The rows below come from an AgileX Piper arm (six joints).
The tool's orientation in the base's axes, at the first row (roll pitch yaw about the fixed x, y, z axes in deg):
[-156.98 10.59 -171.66]
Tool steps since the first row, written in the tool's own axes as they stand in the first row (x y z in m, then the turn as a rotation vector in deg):
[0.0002 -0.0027 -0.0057 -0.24 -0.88 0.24]
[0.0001 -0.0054 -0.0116 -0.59 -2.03 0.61]
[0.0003 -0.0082 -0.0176 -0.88 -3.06 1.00]
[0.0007 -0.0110 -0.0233 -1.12 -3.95 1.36]
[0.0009 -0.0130 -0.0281 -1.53 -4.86 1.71]
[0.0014 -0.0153 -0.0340 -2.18 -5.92 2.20]
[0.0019 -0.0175 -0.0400 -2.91 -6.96 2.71]
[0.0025 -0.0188 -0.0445 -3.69 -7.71 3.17]
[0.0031 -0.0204 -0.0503 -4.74 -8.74 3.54]
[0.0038 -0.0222 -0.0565 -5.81 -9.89 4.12]
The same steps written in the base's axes. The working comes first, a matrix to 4 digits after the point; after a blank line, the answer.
The tool's axes in the first row as the columns of a matrix, in the base's axes (used below as rounded here):
[-0.9726 -0.0624 0.2241]
[-0.1426 0.9211 -0.3624]
[-0.1838 -0.3844 -0.9047]

[-0.0013 -0.0004 0.0062 0.34 -0.86 0.17]
[-0.0024 -0.0008 0.0126 0.84 -2.01 0.34]
[-0.0037 -0.0012 0.0190 1.27 -3.06 0.43]
[-0.0052 -0.0018 0.0252 1.64 -3.97 0.49]
[-0.0064 -0.0019 0.0303 2.17 -4.88 0.60]
[-0.0080 -0.0020 0.0364 2.98 -5.94 0.69]
[-0.0097 -0.0019 0.0426 3.87 -6.98 0.76]
[-0.0112 -0.0015 0.0470 4.78 -7.72 0.77]
[-0.0130 -0.0010 0.0528 5.95 -8.66 1.03]
[-0.0150 -0.0005 0.0590 7.19 -9.77 1.14]

